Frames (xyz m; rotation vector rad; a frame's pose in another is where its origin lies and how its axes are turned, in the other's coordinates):
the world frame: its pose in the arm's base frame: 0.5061 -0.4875 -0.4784 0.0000 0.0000 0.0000
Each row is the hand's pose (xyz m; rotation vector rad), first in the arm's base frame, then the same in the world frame.
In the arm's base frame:
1: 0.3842 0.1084 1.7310 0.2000 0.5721 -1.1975
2: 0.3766 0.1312 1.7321 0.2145 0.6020 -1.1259
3: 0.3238 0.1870 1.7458 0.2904 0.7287 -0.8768
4: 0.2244 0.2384 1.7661 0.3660 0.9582 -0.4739
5: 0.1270 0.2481 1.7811 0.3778 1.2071 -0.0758
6: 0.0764 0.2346 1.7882 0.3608 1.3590 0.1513
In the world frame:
1: -0.1219 0.5959 2.2094 0.2000 0.5721 -1.1975
2: -0.1295 0.6187 2.2105 0.2145 0.6020 -1.1259
3: -0.1823 0.6745 2.2242 0.2904 0.7287 -0.8768
4: -0.2817 0.7259 2.2445 0.3660 0.9582 -0.4739
5: -0.3791 0.7356 2.2595 0.3778 1.2071 -0.0758
6: -0.4297 0.7221 2.2666 0.3608 1.3590 0.1513

